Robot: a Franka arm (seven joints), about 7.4 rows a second.
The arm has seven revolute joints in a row. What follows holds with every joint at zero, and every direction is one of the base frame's.
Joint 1 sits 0.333 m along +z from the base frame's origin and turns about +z.
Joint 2 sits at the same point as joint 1 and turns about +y.
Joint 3 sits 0.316 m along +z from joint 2 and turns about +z.
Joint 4 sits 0.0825 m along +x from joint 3 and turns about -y.
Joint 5 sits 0.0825 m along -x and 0.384 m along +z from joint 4 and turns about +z.
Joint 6 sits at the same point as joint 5 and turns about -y.
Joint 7 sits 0.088 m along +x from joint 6 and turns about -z.
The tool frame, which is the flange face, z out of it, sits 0.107 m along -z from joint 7; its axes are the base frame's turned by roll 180, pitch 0 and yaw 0 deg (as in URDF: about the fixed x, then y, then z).
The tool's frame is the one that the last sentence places.
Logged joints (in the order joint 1, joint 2, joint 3, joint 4, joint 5, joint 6, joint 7), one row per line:
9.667 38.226 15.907 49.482 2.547 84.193 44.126
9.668 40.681 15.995 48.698 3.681 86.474 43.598
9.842 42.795 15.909 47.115 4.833 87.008 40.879
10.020 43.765 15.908 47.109 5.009 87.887 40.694
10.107 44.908 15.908 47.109 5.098 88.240 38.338
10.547 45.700 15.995 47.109 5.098 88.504 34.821
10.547 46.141 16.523 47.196 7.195 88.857 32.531
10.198 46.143 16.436 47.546 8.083 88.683 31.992
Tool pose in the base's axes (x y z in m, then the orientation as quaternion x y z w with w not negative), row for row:
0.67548 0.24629 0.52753 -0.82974 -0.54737 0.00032 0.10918
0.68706 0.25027 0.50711 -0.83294 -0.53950 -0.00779 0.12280
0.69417 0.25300 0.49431 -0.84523 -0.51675 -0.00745 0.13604
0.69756 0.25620 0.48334 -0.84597 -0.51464 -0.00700 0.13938
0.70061 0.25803 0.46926 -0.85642 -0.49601 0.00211 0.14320
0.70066 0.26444 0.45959 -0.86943 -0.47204 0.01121 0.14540
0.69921 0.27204 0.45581 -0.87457 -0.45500 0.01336 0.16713
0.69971 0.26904 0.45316 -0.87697 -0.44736 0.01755 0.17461
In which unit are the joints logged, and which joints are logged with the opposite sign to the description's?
The joints are logged in degrees. Opposite sign: joint 4, joint 7.
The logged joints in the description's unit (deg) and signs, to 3 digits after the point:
9.667 38.226 15.907 -49.482 2.547 84.193 -44.126
9.668 40.681 15.995 -48.698 3.681 86.474 -43.598
9.842 42.795 15.909 -47.115 4.833 87.008 -40.879
10.020 43.765 15.908 -47.109 5.009 87.887 -40.694
10.107 44.908 15.908 -47.109 5.098 88.240 -38.338
10.547 45.700 15.995 -47.109 5.098 88.504 -34.821
10.547 46.141 16.523 -47.196 7.195 88.857 -32.531
10.198 46.143 16.436 -47.546 8.083 88.683 -31.992

